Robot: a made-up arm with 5 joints.
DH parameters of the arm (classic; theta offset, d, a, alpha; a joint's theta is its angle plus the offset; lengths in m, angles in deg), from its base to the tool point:
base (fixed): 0 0 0.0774 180
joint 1: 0 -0.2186 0.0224 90
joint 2: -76.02 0 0.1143 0
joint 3: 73.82 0 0.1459 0
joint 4: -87.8 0.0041 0 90
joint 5: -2.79 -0.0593 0 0
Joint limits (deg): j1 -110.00..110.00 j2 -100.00..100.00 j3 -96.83..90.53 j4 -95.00..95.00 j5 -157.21..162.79
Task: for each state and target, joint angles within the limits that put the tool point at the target. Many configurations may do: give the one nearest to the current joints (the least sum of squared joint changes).
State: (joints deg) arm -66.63 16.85 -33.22 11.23 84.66
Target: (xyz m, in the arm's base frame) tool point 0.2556 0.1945 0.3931
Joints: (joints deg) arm -46.61 12.19 -34.49 11.23 84.66
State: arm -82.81 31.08 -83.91 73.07 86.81
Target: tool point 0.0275 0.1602 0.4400
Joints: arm -105.90 15.35 -89.84 94.42 86.81
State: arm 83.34 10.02 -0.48 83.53 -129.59
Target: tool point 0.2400 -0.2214 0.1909
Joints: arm 54.56 40.68 -23.67 55.34 -129.59
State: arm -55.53 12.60 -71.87 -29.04 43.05
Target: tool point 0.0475 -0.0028 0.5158
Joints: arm -13.20 -5.96 -91.51 -39.87 43.05
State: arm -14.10 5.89 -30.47 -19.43 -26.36
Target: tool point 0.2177 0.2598 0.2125
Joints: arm -60.83 34.41 -5.62 -12.44 -26.36
